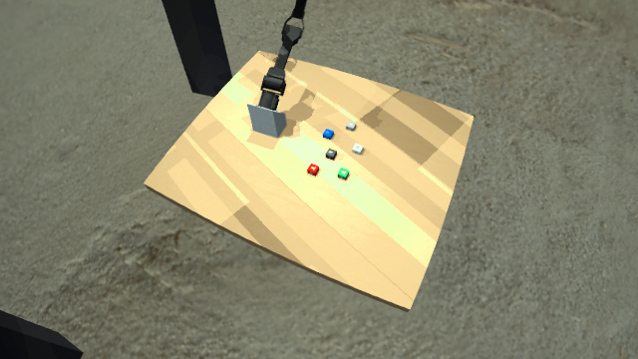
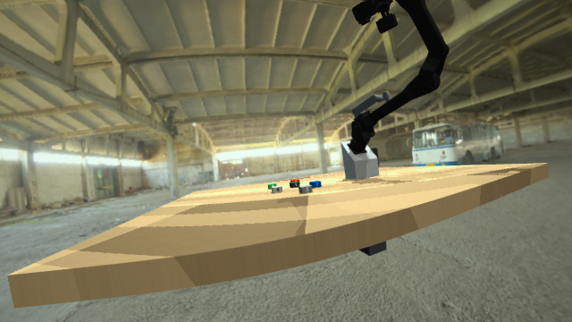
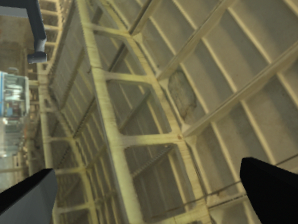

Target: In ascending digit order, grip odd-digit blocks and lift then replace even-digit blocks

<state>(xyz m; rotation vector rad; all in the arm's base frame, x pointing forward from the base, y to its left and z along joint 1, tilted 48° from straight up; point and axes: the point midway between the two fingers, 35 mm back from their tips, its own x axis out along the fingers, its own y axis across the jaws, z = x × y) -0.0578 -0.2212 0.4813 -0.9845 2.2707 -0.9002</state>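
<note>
Now: the black block 330 mm ahead of my gripper tip, 230 mm to the right of it and 620 mm below it. The rest, counted from my gripper tip: grey block 350 mm ahead, 70 mm to the right, 620 mm below; then red block 290 mm ahead, 320 mm to the right, 620 mm below; then blue block 280 mm ahead, 140 mm to the right, 620 mm below.
</note>
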